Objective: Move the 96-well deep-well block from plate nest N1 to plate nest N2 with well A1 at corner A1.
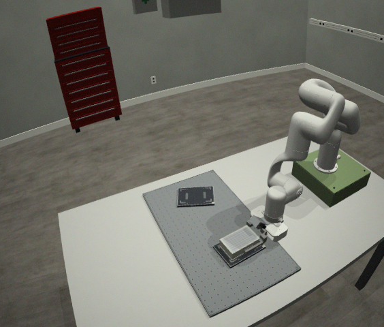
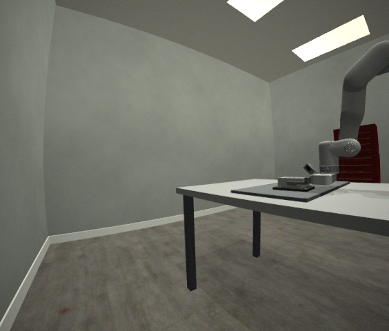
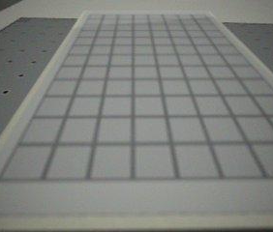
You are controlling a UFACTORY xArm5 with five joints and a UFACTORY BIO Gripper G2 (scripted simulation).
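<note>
Now: the white 96-well deep-well block 1 cm ahead of my hand.
</note>
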